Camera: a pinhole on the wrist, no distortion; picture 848 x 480 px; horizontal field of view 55.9 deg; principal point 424.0 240.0 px. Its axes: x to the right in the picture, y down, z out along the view. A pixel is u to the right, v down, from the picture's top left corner.
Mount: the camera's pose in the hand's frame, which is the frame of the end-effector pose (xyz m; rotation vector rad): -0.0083 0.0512 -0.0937 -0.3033 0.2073 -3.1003
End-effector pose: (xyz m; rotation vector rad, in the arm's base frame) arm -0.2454 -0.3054 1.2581 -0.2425 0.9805 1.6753
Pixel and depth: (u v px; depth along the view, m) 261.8 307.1 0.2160
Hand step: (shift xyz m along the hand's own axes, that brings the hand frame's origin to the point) 0.0768 0.0066 0.1055
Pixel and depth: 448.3 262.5 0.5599
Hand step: 0.0839 -0.0377 0.4518
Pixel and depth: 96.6 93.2 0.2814
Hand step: 0.1591 0.0696 0.1647
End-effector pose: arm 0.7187 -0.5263 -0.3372 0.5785 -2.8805 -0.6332
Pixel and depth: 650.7 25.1 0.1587
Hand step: -0.0219 0.0714 0.0749
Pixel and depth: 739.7 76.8 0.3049
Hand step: -0.0676 0.0694 0.2342
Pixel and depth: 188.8 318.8 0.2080
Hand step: 0.0923 0.0058 0.0941
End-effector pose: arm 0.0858 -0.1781 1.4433 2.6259 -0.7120 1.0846
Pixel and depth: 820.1 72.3 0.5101
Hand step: -0.1579 0.0828 0.4650
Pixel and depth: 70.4 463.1 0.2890
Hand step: 0.1738 -0.0622 0.1520
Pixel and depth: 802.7 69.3 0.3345
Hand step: -0.0993 0.0734 0.2715
